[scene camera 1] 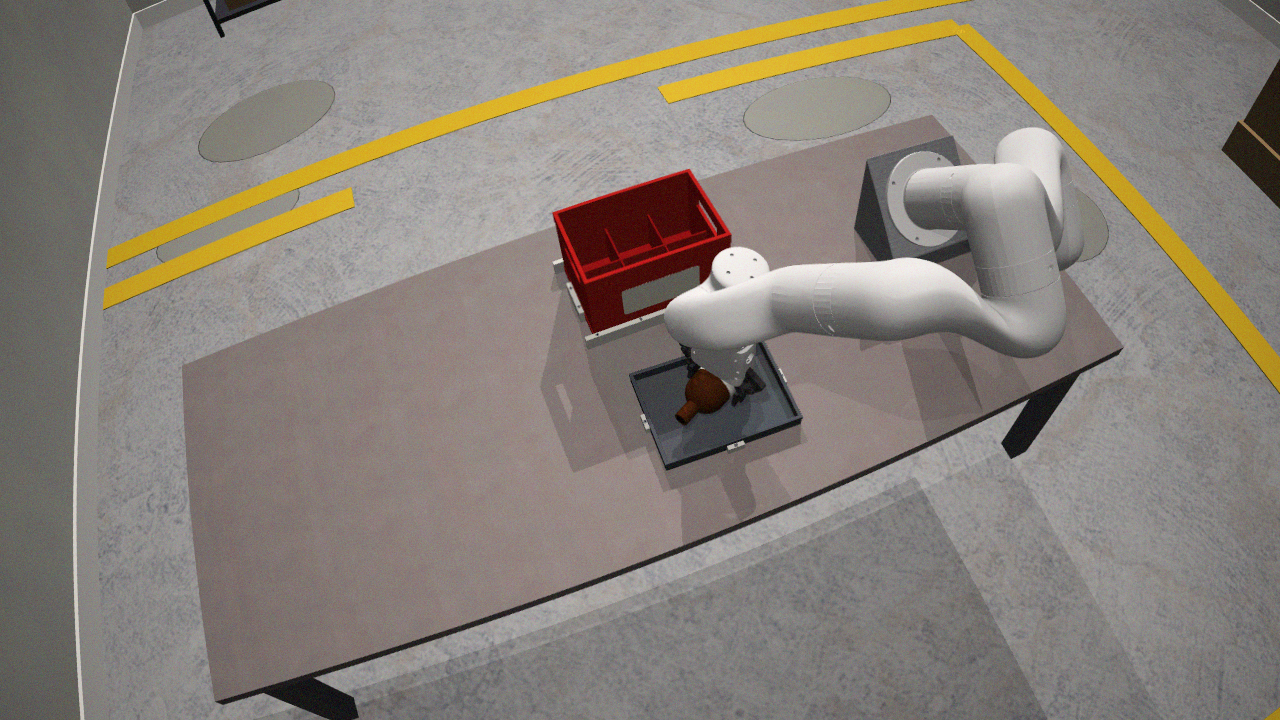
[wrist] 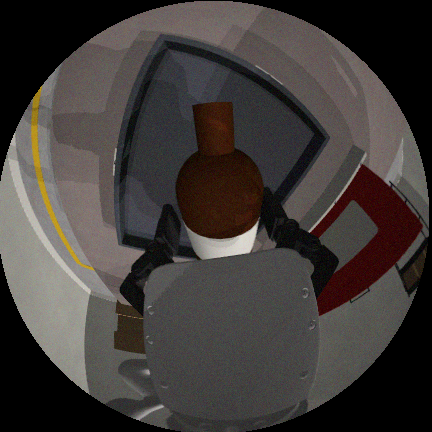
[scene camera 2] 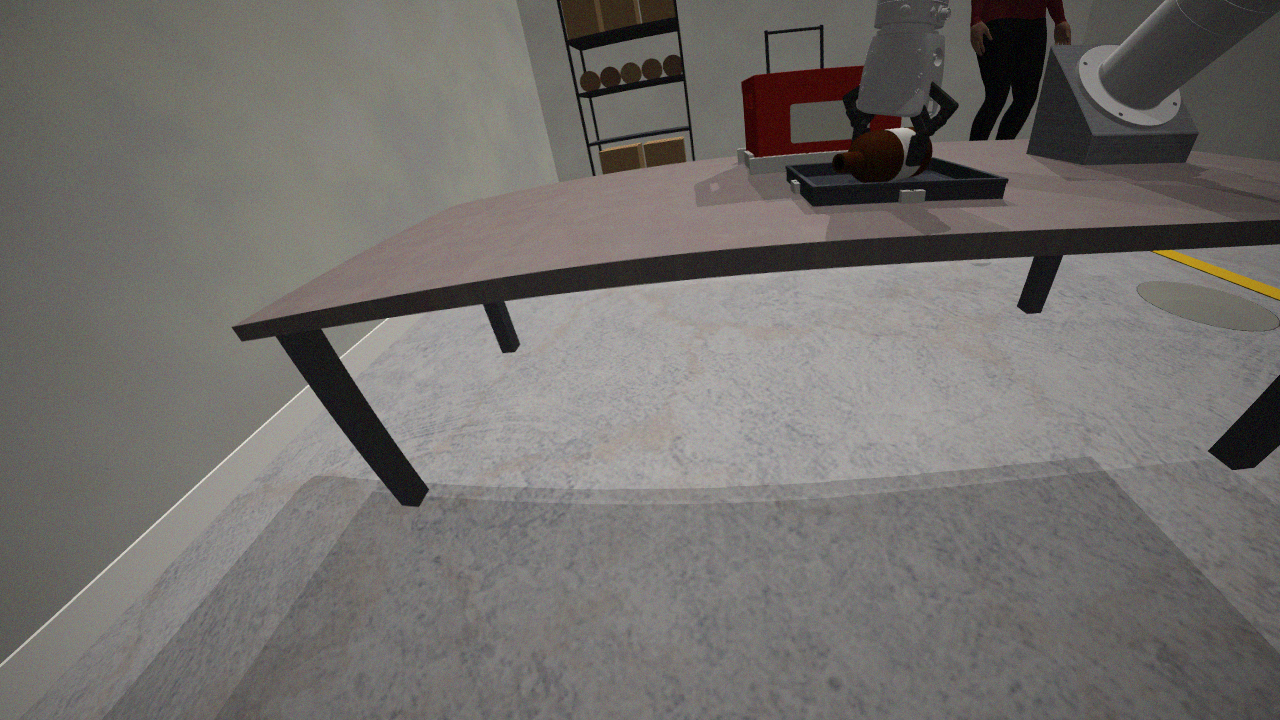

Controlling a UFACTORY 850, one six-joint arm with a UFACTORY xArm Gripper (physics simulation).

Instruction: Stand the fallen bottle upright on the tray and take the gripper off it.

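Observation:
The brown bottle (scene camera 1: 707, 392) (scene camera 2: 881, 156) (wrist: 220, 195) with a white label lies on its side on the dark tray (scene camera 1: 768, 410) (scene camera 2: 962, 186) (wrist: 160, 115). In scene camera 1 its neck points to the lower left. My gripper (scene camera 1: 718, 380) (scene camera 2: 888, 138) (wrist: 216, 205) is open, with one finger on each side of the bottle's body. In the wrist view dark gaps show beside the shoulder, and the gripper body hides the bottle's base and part of the label. Whether a finger touches the bottle is hard to tell.
A red crate (scene camera 1: 604, 304) (scene camera 2: 765, 116) (wrist: 395, 215) with dividers stands close behind the tray, within pale rails on the table (scene camera 1: 375, 465) (scene camera 2: 581, 232). The arm's grey base block stands at the table's far right in scene camera 1. A person stands behind the table in scene camera 2.

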